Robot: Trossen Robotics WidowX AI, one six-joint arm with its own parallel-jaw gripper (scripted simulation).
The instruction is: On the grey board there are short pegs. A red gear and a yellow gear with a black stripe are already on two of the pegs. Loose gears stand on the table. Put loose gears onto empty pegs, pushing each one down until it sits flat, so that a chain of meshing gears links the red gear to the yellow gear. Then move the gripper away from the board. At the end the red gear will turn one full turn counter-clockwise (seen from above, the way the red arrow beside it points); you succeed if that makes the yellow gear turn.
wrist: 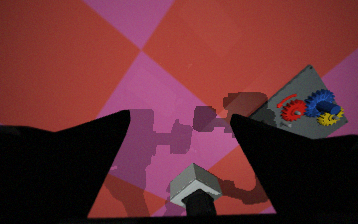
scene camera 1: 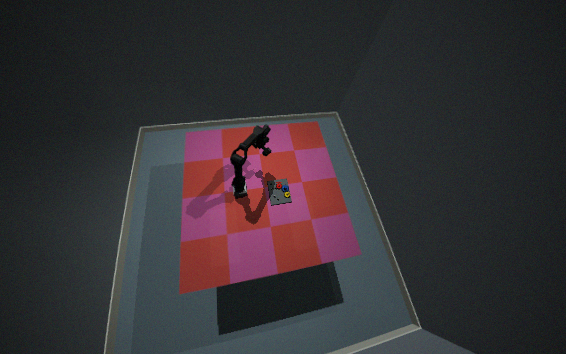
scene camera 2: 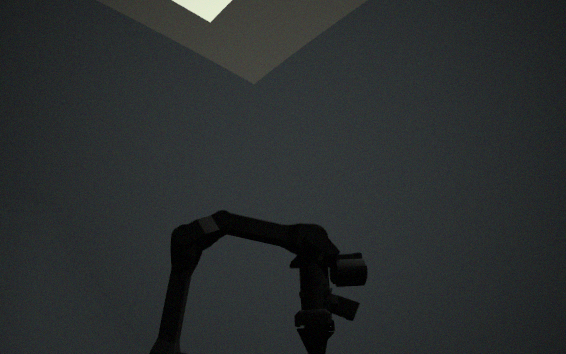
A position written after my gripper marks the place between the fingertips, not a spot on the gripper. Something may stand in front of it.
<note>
My gripper [wrist: 182, 116] is open and holds nothing. I also see a blue gear [wrist: 321, 101].
Scene camera 2 misses the blue gear: it is out of frame.
</note>
